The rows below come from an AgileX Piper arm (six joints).
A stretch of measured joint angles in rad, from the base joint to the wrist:
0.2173 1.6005 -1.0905 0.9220 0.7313 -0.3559
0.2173 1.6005 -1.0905 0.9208 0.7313 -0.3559
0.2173 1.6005 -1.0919 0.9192 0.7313 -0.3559
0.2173 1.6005 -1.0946 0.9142 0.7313 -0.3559
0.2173 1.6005 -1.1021 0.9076 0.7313 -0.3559
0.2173 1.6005 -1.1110 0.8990 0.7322 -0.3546
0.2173 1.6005 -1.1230 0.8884 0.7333 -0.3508
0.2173 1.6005 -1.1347 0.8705 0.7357 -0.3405
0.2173 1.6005 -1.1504 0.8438 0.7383 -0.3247
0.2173 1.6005 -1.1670 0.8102 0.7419 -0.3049
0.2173 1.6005 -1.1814 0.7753 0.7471 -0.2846
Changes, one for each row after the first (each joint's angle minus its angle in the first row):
0.0000 0.0000 0.0000 -0.0012 0.0000 0.0000
0.0000 0.0000 -0.0014 -0.0028 0.0000 0.0000
0.0000 0.0000 -0.0041 -0.0078 0.0000 0.0000
0.0000 0.0000 -0.0116 -0.0144 0.0000 0.0000
0.0000 0.0000 -0.0205 -0.0230 0.0009 0.0013
0.0000 0.0000 -0.0325 -0.0336 0.0020 0.0051
0.0000 0.0000 -0.0442 -0.0515 0.0044 0.0154
0.0000 0.0000 -0.0599 -0.0782 0.0070 0.0312
0.0000 0.0000 -0.0765 -0.1118 0.0106 0.0510
0.0000 0.0000 -0.0909 -0.1467 0.0158 0.0713

